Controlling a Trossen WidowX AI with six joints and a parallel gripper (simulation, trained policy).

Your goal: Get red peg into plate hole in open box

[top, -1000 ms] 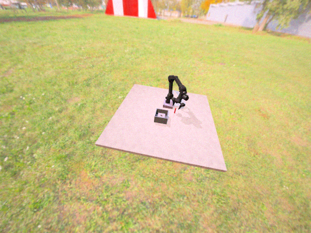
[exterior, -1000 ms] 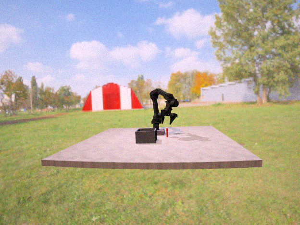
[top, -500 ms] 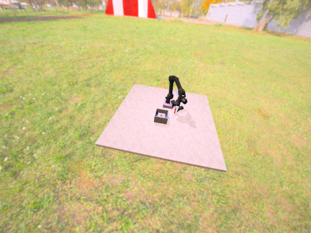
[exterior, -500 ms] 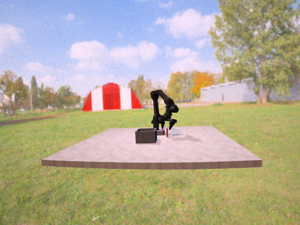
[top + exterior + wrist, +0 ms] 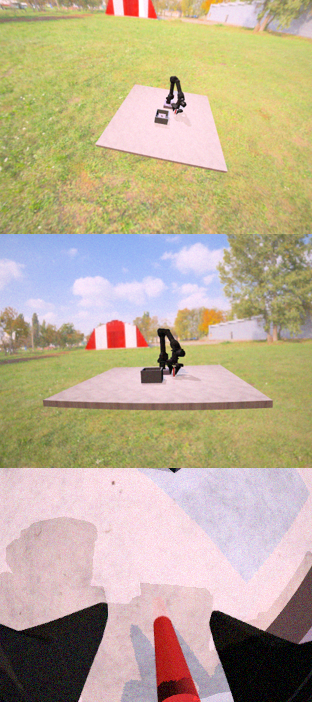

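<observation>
Now: the light plate 180 mm to the right of my gripper tip, 120 mm ahead of it and 20 mm above it. Round my gripper tip: dark box 180 mm to the right, 120 mm ahead; red peg 20 mm above, 10 mm to the left, 10 mm behind.
</observation>
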